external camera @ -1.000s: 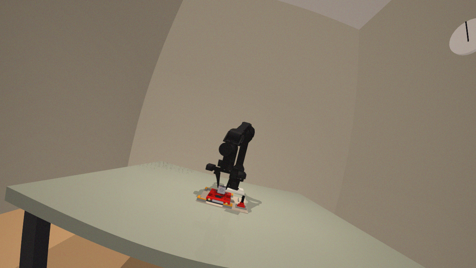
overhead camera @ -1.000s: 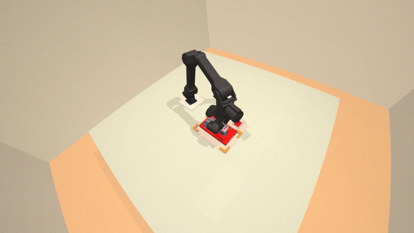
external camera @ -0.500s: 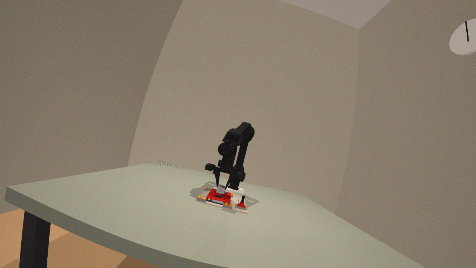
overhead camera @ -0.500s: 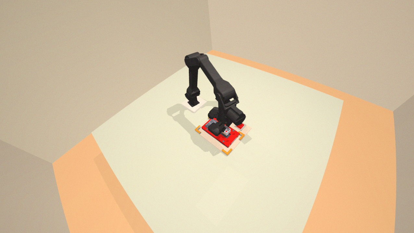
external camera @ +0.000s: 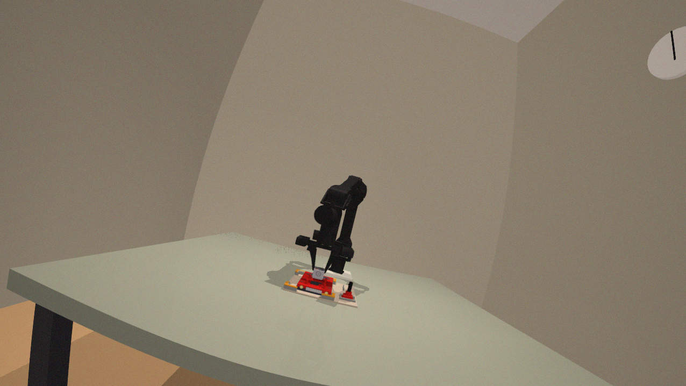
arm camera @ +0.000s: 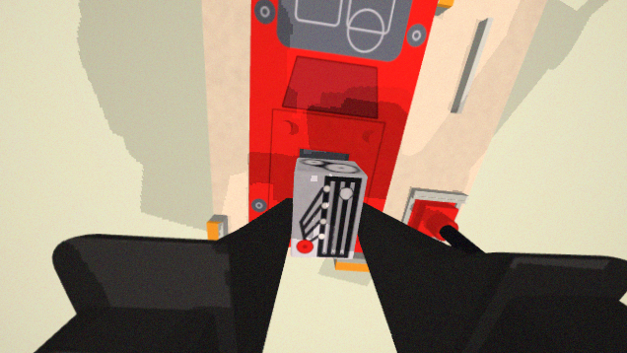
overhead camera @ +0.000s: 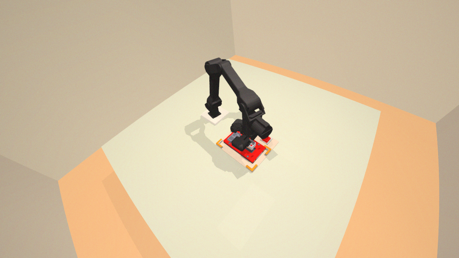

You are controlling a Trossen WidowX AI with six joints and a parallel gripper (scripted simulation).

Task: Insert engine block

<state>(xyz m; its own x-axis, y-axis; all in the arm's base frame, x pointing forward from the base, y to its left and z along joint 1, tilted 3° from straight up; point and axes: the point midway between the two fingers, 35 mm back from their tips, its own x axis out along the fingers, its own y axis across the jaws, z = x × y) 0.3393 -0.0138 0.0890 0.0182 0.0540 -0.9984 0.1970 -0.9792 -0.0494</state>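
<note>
The engine block lies 10 mm below my gripper tip.
</note>
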